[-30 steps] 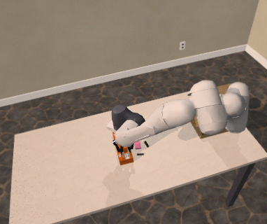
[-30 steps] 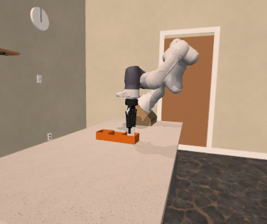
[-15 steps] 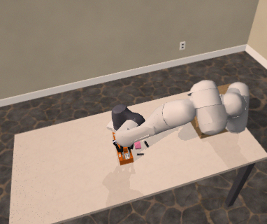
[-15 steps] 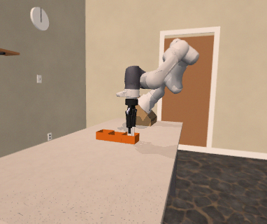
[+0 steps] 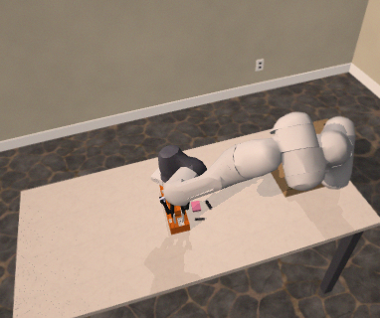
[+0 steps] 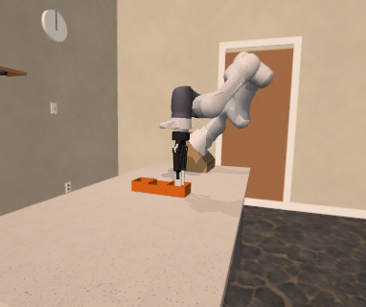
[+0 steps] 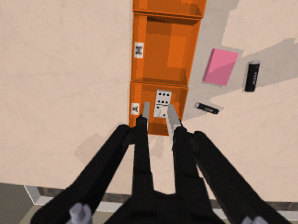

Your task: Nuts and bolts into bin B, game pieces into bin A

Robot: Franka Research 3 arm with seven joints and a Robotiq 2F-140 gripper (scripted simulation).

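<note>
Now: the white card 1 cm behind my hand and 6 cm below it. Round my hand: pink square 9 cm behind, 8 cm to the right, 6 cm below; orange bin 1 cm ahead, 9 cm to the right, 5 cm below; black bar 15 cm behind, 7 cm to the right, 6 cm below.
</note>
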